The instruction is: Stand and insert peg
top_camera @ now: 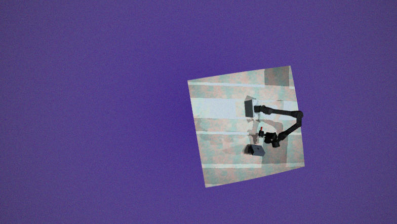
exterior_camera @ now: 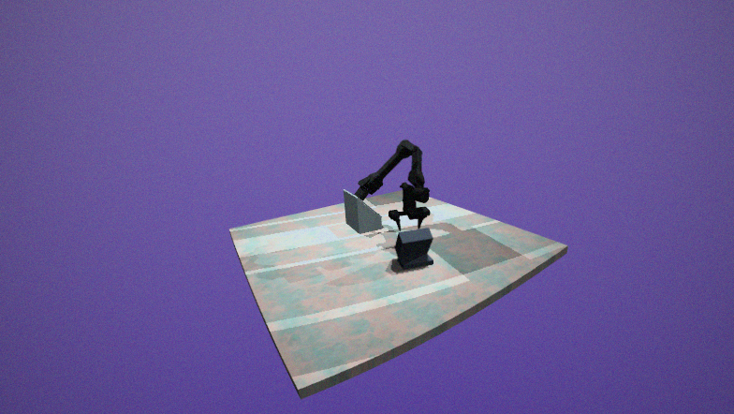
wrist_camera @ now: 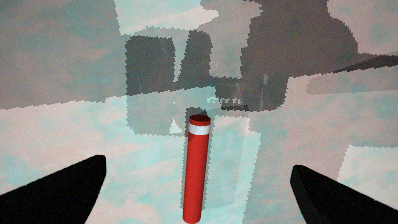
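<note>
Right now the red peg is 50 mm below my gripper tip and 10 mm behind it. The rest, counted from my gripper tip: sloped grey panel: 180 mm ahead, 100 mm to the right, 30 mm above.
</note>
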